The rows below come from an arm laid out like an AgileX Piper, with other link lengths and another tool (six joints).
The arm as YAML. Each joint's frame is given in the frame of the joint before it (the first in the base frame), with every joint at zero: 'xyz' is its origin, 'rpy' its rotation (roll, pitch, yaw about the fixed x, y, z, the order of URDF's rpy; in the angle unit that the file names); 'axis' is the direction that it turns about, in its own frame. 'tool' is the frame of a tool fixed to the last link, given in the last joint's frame.
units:
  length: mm
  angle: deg
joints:
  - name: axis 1
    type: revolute
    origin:
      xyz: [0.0, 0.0, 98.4]
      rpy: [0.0, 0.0, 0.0]
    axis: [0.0, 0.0, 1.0]
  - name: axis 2
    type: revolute
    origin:
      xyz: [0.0, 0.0, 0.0]
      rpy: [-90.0, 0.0, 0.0]
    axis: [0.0, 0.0, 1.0]
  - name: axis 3
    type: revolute
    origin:
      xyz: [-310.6, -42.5, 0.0]
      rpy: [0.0, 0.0, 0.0]
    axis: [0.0, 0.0, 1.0]
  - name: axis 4
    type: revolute
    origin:
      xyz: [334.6, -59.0, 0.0]
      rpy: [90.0, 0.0, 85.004]
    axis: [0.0, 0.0, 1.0]
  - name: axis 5
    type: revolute
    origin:
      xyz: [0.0, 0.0, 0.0]
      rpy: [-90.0, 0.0, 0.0]
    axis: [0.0, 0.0, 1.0]
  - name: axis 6
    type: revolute
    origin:
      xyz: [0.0, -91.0, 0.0]
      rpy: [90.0, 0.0, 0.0]
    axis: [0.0, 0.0, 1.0]
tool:
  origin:
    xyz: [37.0, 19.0, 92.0]
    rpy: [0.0, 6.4, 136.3]
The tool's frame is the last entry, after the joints.
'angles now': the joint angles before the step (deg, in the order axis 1, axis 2, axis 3, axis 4, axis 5, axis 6). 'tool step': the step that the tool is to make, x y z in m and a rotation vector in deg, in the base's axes. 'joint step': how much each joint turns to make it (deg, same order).
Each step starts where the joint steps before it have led.
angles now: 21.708 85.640 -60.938 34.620 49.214 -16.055
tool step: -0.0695 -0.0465 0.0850 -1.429 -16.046 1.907
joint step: 0.008 -23.815 6.552 -8.336 2.700 1.353
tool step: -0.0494 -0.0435 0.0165 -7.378 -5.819 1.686
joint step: -0.006 -12.338 3.093 -9.313 6.830 0.635
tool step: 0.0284 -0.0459 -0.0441 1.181 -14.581 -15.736
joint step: -6.033 -9.924 15.632 -8.773 -21.470 6.605
